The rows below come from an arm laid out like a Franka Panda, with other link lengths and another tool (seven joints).
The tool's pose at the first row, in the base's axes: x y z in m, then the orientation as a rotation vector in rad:
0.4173 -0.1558 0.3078 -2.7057 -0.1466 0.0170
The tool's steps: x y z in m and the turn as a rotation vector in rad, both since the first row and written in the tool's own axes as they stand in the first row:
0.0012 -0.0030 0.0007 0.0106 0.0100 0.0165
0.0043 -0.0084 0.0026 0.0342 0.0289 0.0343
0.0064 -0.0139 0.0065 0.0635 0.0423 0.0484
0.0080 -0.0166 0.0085 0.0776 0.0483 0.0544
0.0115 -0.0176 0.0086 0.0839 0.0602 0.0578
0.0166 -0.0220 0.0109 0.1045 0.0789 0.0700
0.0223 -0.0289 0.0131 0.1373 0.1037 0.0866
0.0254 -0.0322 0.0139 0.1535 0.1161 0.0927
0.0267 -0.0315 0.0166 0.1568 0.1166 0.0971
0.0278 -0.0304 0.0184 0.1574 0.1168 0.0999
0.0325 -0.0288 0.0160 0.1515 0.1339 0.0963
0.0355 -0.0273 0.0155 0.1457 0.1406 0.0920
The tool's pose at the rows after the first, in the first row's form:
0.4182 -0.1527 0.3084 -2.6960 -0.1209 0.0091
0.4206 -0.1467 0.3090 -2.6728 -0.0904 -0.0093
0.4220 -0.1399 0.3078 -2.6436 -0.0668 -0.0208
0.4233 -0.1364 0.3071 -2.6295 -0.0567 -0.0260
0.4267 -0.1351 0.3075 -2.6227 -0.0485 -0.0402
0.4312 -0.1296 0.3073 -2.6014 -0.0265 -0.0596
0.4361 -0.1219 0.3082 -2.5672 0.0029 -0.0844
0.4388 -0.1183 0.3089 -2.5501 0.0146 -0.0972
0.4401 -0.1176 0.3062 -2.5469 0.0204 -0.0963
0.4413 -0.1177 0.3041 -2.5463 0.0241 -0.0957
0.4462 -0.1197 0.3057 -2.5505 0.0244 -0.1195
0.4493 -0.1209 0.3055 -2.5555 0.0207 -0.1300

